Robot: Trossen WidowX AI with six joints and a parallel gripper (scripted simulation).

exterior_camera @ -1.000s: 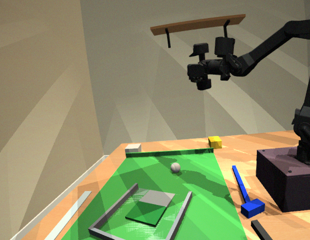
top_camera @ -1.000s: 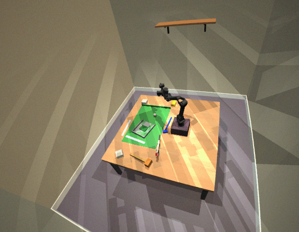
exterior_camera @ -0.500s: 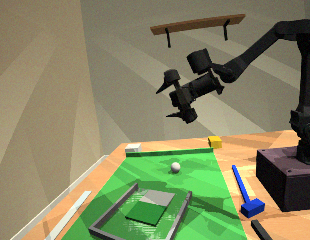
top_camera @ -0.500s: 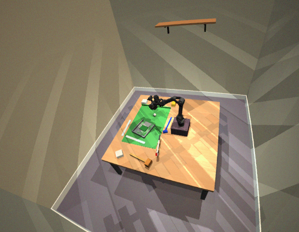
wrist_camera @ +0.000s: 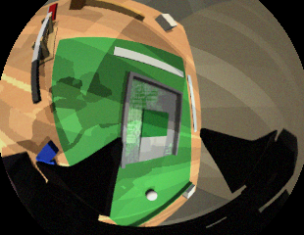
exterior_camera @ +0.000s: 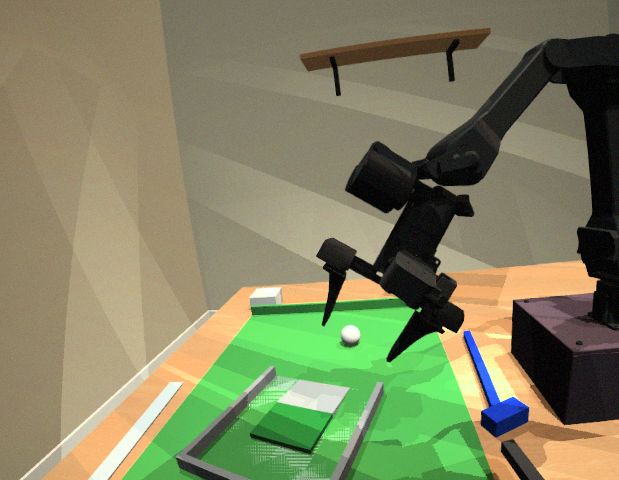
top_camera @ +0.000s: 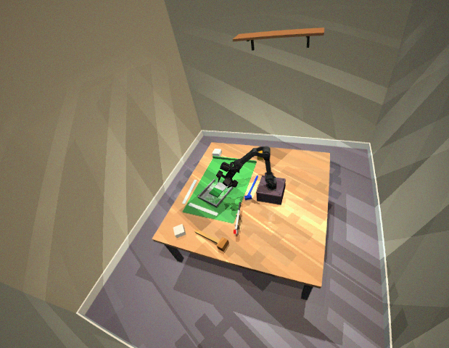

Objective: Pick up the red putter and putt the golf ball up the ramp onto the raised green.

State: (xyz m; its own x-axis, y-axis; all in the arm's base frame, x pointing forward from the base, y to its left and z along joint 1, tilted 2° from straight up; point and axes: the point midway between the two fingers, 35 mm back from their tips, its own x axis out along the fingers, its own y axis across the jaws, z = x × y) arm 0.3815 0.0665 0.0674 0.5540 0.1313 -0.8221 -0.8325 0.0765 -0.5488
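Right now the blue putter is 21 cm behind my gripper tip, 13 cm to the right of it and 14 cm below it. From my gripper tip the other things lie so: green mat (8 cm ahead, 13 cm to the right, 16 cm below); red putter (18 cm behind, 24 cm to the left, 10 cm below); grey frame (11 cm ahead, 1 cm to the right, 15 cm below).
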